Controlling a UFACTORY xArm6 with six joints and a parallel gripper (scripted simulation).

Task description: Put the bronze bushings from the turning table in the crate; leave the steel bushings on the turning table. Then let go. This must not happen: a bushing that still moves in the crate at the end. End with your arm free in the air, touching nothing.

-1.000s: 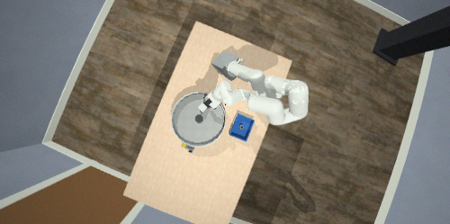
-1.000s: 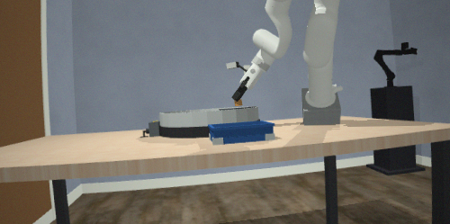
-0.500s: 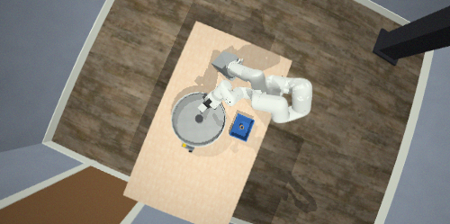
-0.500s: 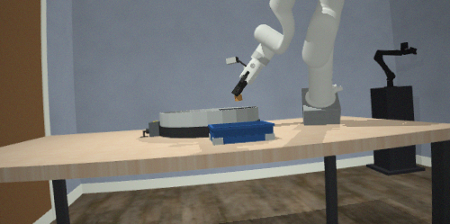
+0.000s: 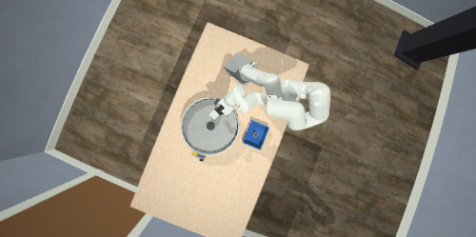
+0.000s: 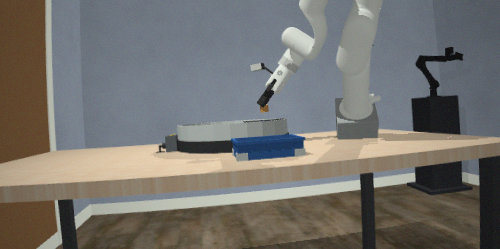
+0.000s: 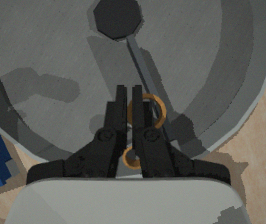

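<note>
Right now the blue crate is 32 cm to the left of my hand, 14 cm below it and 3 cm ahead of it. The rest, counted from my hand: grey turning table: 12 cm ahead, 11 cm below, 2 cm to the right.
</note>
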